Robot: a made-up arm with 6 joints.
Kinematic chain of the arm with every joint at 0, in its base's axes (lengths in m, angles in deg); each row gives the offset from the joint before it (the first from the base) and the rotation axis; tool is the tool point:
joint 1: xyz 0 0 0.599 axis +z
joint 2: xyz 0.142 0 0 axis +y
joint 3: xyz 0 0 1.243 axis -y
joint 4: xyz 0 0 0.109 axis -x
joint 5: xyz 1.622 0 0 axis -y
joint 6: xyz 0.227 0 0 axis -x
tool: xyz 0 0 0
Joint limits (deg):
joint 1: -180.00..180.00
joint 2: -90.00..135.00
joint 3: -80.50..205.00
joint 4: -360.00..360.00
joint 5: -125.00..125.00
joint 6: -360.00..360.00
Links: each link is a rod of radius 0.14 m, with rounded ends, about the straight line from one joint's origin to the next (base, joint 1, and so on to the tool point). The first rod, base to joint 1, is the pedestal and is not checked.
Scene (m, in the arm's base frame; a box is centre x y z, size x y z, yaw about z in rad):
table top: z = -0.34
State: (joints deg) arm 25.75 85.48 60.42 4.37 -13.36 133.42
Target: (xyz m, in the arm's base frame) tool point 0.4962 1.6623 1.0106
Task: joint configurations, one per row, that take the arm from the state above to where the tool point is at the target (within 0.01 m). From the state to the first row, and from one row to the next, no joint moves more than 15 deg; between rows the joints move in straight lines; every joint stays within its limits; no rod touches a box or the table.
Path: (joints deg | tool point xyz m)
1: 33.69 71.25 45.98 3.69 -17.91 133.42 | 2.4969 1.6592 0.2495
2: 41.63 57.02 31.53 3.00 -22.47 133.42 | 2.1316 1.8884 0.5075
3: 49.58 42.80 17.09 2.32 -27.02 133.42 | 1.7102 2.0016 0.7250
4: 57.52 28.57 2.64 1.63 -31.57 133.42 | 1.2728 1.9931 0.8880
5: 65.46 14.34 -11.80 0.95 -36.12 133.42 | 0.8575 1.8727 0.9856
6: 73.40 0.11 -26.24 0.27 -40.68 133.42 | 0.4963 1.6623 1.0107

